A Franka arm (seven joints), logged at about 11 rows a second.
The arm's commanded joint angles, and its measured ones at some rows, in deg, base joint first. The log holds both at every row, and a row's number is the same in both.
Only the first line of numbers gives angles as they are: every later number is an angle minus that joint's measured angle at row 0.
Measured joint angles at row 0: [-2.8 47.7 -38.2 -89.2 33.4 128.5 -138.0]
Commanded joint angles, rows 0 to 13: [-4.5 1.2 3.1 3.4 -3.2 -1.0 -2.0]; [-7.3 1.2 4.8 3.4 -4.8 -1.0 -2.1]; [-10.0 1.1 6.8 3.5 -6.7 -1.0 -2.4]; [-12.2 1.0 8.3 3.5 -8.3 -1.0 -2.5]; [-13.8 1.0 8.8 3.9 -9.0 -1.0 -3.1]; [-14.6 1.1 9.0 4.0 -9.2 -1.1 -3.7]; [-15.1 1.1 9.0 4.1 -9.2 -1.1 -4.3]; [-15.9 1.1 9.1 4.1 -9.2 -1.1 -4.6]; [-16.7 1.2 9.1 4.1 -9.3 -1.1 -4.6]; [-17.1 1.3 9.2 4.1 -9.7 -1.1 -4.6]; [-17.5 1.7 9.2 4.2 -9.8 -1.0 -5.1]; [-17.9 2.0 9.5 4.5 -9.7 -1.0 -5.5]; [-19.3 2.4 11.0 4.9 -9.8 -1.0 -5.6]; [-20.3 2.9 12.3 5.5 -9.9 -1.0 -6.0]
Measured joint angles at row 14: [-18.0 1.5 10.0 3.0 -8.5 0.0 -5.3]
